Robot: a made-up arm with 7 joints. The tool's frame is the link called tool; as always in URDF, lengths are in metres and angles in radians.
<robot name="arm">
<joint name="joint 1" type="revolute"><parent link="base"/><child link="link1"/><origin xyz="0 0.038 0" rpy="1.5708 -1.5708 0"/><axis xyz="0 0 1"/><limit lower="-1.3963" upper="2"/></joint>
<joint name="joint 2" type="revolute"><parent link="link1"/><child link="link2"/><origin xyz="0 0 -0.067" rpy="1.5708 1.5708 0"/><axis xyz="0 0 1"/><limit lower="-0.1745" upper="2"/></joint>
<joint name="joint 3" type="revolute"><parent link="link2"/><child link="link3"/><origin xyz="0 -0.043 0" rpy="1.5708 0 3.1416"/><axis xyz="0 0 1"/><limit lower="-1.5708" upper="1.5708"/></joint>
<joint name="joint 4" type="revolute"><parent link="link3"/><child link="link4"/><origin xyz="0 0 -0.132" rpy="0 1.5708 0"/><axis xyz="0 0 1"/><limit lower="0" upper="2.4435"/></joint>
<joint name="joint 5" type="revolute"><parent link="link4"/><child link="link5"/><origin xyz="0.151 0 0" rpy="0 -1.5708 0"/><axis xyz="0 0 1"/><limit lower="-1.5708" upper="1.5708"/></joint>
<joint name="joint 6" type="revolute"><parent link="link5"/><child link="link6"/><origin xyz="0 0 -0.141" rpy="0 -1.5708 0"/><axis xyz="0 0 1"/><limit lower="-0.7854" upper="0.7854"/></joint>
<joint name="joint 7" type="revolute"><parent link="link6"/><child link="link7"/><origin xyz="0 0 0" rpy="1.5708 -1.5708 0"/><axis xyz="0 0 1"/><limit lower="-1.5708" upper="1.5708"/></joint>
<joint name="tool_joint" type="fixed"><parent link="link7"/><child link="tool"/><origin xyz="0 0 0" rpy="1.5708 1.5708 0"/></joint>
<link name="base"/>
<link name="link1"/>
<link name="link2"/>
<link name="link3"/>
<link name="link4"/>
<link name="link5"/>
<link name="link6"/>
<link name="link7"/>
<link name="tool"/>
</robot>
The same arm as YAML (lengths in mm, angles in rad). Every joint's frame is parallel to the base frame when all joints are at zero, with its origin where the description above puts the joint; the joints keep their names.
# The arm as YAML. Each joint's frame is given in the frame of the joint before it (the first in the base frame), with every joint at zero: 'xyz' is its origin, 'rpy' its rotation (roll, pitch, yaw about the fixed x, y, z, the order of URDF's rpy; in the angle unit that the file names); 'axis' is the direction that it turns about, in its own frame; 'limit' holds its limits. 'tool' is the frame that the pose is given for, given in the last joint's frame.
units:
  length: mm
  angle: rad
joints:
  - name: joint 1
    type: revolute
    origin:
      xyz: [0.0, 38.0, 0.0]
      rpy: [0.0, 0.0, 0.0]
    axis: "-y"
    limit:
      lower: -1.3963
      upper: 2.0
  - name: joint 2
    type: revolute
    origin:
      xyz: [0.0, 67.0, 0.0]
      rpy: [0.0, 0.0, 0.0]
    axis: "+x"
    limit:
      lower: -0.1745
      upper: 2.0
  - name: joint 3
    type: revolute
    origin:
      xyz: [0.0, 0.0, -43.0]
      rpy: [0.0, 0.0, 0.0]
    axis: "+z"
    limit:
      lower: -1.5708
      upper: 1.5708
  - name: joint 4
    type: revolute
    origin:
      xyz: [0.0, 0.0, -132.0]
      rpy: [0.0, 0.0, 0.0]
    axis: "-y"
    limit:
      lower: 0.0
      upper: 2.4435
  - name: joint 5
    type: revolute
    origin:
      xyz: [0.0, 0.0, -151.0]
      rpy: [0.0, 0.0, 0.0]
    axis: "+z"
    limit:
      lower: -1.5708
      upper: 1.5708
  - name: joint 6
    type: revolute
    origin:
      xyz: [0.0, 0.0, -141.0]
      rpy: [0.0, 0.0, 0.0]
    axis: "+y"
    limit:
      lower: -0.7854
      upper: 0.7854
  - name: joint 7
    type: revolute
    origin:
      xyz: [0.0, 0.0, 0.0]
      rpy: [0.0, 0.0, 0.0]
    axis: "-x"
    limit:
      lower: -1.5708
      upper: 1.5708
tool:
  origin:
    xyz: [0.0, 0.0, 0.0]
    rpy: [0.0, 0.0, 0.0]

